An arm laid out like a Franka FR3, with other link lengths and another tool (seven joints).
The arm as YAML. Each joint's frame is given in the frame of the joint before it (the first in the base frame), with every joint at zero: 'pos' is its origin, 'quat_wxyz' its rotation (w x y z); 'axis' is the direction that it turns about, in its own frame. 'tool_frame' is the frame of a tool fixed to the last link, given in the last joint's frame.
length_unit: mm
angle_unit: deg
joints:
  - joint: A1
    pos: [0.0, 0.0, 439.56]
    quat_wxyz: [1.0, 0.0, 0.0, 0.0]
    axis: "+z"
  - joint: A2
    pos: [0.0, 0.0, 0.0]
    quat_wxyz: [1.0, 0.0, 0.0, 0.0]
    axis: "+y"
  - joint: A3
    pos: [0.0, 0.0, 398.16]
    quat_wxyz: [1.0, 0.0, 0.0, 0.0]
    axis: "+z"
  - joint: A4
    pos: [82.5, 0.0, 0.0]
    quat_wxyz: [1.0, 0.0, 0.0, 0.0]
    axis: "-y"
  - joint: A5
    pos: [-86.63, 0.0, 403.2]
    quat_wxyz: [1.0, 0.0, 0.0, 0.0]
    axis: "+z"
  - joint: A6
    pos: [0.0, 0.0, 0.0]
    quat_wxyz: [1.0, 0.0, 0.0, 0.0]
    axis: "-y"
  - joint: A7
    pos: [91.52, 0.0, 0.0]
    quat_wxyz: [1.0, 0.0, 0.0, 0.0]
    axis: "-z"
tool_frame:
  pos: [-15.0, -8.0, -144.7]
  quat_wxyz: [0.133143, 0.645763, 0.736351, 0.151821]
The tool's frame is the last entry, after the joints.
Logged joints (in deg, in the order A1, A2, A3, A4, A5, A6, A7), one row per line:
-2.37 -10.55 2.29 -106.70 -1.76 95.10 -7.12
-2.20 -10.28 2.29 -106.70 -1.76 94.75 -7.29
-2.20 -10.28 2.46 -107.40 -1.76 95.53 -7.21
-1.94 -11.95 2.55 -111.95 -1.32 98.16 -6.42
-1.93 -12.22 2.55 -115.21 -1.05 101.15 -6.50
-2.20 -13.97 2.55 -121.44 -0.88 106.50 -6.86
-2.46 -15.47 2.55 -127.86 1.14 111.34 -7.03
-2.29 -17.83 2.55 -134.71 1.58 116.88 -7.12
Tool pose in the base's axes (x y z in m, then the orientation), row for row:
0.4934 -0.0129 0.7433 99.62 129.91 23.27
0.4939 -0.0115 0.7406 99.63 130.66 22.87
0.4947 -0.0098 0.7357 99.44 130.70 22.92
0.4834 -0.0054 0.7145 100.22 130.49 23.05
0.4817 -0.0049 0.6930 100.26 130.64 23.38
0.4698 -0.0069 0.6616 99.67 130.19 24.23
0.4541 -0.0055 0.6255 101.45 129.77 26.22
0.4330 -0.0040 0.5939 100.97 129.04 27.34
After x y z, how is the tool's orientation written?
As a rotation vector, in degrees.
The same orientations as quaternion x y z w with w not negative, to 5 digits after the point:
0.59755 0.77924 0.13958 0.12745
0.59602 0.78165 0.13682 0.12278
0.59510 0.78218 0.13717 0.12343
0.59881 0.77968 0.13772 0.12064
0.59850 0.77985 0.13957 0.11901
0.59671 0.77942 0.14506 0.12410
0.60420 0.77287 0.15616 0.11500
0.60338 0.77112 0.16338 0.12089

